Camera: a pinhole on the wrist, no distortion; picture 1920 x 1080 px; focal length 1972.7 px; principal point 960.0 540.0 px. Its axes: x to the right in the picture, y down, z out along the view. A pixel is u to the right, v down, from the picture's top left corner.
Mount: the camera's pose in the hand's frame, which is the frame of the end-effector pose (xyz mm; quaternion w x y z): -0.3 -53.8 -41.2 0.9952 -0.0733 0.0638 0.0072
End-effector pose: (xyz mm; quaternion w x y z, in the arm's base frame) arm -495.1 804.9 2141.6 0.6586 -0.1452 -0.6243 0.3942
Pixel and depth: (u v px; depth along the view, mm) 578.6 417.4 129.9
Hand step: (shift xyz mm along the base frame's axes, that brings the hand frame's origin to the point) -69.6 -61.1 39.3
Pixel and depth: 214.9 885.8 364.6
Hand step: -317.0 -122.3 -50.1
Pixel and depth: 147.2 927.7 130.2
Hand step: -77.4 -59.7 -4.1
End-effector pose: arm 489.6 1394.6 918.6 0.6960 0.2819 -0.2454 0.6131
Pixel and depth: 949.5 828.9 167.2
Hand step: 7.9 -69.4 98.8
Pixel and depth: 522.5 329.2 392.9
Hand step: 34.6 -280.0 232.1
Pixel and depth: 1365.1 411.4 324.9
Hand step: 41.3 -114.3 267.4
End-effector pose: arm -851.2 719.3 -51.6 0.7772 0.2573 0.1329 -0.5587
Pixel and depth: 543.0 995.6 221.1
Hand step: 6.2 -72.5 162.2
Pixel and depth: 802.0 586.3 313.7
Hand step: -17.5 -158.8 216.5
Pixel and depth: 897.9 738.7 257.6
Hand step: 0.1 -131.0 164.6
